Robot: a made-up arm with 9 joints. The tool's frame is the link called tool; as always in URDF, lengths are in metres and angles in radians. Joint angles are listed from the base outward. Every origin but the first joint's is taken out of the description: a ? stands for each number. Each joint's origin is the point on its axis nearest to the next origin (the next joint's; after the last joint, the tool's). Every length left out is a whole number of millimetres.
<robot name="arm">
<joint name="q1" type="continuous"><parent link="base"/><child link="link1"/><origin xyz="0.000 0.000 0.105" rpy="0.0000 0.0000 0.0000"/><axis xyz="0 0 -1"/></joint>
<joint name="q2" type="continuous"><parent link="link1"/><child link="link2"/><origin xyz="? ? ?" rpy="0.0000 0.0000 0.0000"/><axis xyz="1 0 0"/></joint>
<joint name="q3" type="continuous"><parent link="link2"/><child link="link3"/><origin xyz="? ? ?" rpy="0.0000 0.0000 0.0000"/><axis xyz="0 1 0"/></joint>
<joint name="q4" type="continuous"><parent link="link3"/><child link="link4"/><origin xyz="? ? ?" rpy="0.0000 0.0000 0.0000"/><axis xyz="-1 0 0"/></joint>
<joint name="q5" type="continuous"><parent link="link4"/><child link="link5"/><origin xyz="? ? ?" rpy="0.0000 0.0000 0.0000"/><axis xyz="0 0 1"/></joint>
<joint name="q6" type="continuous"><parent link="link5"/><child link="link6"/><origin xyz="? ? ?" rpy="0.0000 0.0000 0.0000"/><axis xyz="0 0 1"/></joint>
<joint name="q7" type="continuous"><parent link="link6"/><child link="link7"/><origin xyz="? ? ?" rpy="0.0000 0.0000 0.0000"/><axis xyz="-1 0 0"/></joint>
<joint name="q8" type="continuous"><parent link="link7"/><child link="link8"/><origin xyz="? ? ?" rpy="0.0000 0.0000 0.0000"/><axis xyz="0 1 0"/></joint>
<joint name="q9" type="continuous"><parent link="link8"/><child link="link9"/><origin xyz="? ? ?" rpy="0.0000 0.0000 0.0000"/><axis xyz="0 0 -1"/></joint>
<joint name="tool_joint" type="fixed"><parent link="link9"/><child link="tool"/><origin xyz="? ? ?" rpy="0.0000 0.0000 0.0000"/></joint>
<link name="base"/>
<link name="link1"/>
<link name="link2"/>
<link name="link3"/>
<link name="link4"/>
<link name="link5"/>
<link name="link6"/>
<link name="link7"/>
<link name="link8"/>
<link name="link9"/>
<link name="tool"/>
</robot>
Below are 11 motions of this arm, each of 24 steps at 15 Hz.
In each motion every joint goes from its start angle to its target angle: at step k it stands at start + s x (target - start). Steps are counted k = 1, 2, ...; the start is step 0. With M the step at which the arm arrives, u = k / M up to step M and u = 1 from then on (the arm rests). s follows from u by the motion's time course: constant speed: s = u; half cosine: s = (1 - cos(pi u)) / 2; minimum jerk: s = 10 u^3 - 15 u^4 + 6 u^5.
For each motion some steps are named. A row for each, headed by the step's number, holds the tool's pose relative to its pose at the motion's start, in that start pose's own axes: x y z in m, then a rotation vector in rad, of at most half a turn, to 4 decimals.
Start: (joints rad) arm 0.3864 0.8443 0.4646 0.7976 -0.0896 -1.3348 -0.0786 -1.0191 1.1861
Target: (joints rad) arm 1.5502 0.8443 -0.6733 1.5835 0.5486 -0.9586 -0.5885 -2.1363 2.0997
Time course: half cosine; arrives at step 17
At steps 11, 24:
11: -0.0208 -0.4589 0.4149 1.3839 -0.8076 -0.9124
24: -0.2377 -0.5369 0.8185 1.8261 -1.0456 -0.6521

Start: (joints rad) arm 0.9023 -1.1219 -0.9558 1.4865 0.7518 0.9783 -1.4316 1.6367 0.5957
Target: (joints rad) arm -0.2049 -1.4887 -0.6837 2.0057 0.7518 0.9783 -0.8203 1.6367 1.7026
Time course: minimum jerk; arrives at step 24
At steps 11, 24:
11: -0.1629 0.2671 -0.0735 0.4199 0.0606 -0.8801
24: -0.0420 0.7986 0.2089 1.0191 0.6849 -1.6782

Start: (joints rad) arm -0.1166 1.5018 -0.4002 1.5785 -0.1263 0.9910 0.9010 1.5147 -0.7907
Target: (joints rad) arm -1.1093 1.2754 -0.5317 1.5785 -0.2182 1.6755 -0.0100 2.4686 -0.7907
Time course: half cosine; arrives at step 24
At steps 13, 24:
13: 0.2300 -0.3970 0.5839 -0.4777 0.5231 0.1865
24: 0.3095 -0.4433 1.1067 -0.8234 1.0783 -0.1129

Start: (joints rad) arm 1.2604 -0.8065 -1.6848 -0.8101 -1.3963 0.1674 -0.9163 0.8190 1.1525
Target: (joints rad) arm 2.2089 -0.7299 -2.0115 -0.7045 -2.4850 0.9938 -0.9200 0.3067 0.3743
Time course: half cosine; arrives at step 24
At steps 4, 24:
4: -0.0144 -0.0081 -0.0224 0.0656 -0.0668 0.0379
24: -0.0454 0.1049 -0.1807 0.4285 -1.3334 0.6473

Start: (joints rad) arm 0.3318 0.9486 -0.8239 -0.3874 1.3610 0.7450 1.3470 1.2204 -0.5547
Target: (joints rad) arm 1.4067 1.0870 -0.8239 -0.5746 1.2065 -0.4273 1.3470 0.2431 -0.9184
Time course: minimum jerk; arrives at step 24
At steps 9, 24:
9: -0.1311 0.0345 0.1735 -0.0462 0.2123 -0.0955
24: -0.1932 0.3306 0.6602 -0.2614 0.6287 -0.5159

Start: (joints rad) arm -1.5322 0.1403 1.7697 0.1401 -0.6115 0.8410 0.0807 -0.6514 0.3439
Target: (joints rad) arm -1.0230 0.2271 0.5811 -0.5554 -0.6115 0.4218 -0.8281 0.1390 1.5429
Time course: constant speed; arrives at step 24
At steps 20, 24:
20: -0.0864 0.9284 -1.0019 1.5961 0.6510 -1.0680
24: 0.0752 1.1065 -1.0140 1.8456 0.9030 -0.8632

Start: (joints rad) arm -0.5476 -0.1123 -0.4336 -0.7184 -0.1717 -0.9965 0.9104 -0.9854 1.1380
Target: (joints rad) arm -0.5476 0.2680 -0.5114 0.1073 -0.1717 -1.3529 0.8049 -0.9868 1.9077
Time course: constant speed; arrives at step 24
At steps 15, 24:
15: -0.1047 0.1304 -0.0847 -0.0860 -0.3204 -0.7686
24: -0.1015 0.2372 -0.1704 -0.0687 -0.5506 -1.2364

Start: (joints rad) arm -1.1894 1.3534 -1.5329 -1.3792 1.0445 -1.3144 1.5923 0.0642 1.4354
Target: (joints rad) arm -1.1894 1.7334 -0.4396 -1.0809 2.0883 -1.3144 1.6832 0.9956 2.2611
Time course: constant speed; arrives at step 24
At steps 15, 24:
15: -0.1033 -0.0665 -0.0834 -0.6335 -0.2134 -0.5637
24: -0.1653 -0.1394 -0.1342 -0.9577 -0.4231 -0.7623

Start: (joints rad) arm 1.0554 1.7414 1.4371 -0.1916 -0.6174 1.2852 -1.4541 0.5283 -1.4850
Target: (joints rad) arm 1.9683 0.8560 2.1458 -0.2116 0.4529 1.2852 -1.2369 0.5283 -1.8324
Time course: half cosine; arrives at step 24
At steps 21, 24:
21: -0.1079 -0.2890 0.0053 0.2943 0.6096 0.6127
24: -0.1097 -0.3168 0.0135 0.3170 0.6421 0.6526

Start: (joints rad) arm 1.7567 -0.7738 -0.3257 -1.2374 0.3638 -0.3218 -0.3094 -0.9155 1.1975
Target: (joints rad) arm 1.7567 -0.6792 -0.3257 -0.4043 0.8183 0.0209 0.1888 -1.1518 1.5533
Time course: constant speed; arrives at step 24
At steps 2, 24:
2: 0.0521 0.0493 0.0255 -0.0055 -0.0114 0.0904
24: 0.2712 0.7599 0.2652 -0.1474 0.0727 1.0245

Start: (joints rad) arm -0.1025 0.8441 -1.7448 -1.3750 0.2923 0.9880 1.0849 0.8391 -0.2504
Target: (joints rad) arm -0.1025 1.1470 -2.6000 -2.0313 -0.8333 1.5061 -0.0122 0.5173 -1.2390
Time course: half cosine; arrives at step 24
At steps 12, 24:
12: 0.4303 0.0134 -0.0079 0.2005 -0.6410 0.7330
24: 0.7260 0.2256 0.3013 0.1356 -1.3764 1.6237

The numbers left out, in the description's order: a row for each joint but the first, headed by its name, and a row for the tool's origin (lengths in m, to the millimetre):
q2: -0.281 -0.088 0.000
q3: 0.000 -0.285 0.119
q4: 0.100 0.000 0.088
q5: 0.000 -0.374 -0.334
q6: -0.102 -0.109 0.000
q7: -0.155 -0.016 0.000
q8: 0.000 -0.202 0.010
q9: 0.101 0.000 0.183
tool: -0.080 -0.270 0.000

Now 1 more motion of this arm.
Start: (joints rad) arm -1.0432 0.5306 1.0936 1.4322 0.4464 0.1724 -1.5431 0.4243 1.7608
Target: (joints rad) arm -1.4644 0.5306 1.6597 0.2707 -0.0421 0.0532 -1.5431 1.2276 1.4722
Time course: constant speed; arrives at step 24
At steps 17, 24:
17: 0.3340 0.4640 -0.0332 -0.6882 0.3956 0.5911
24: 0.3657 0.5046 -0.2157 -0.8748 0.7086 0.7424

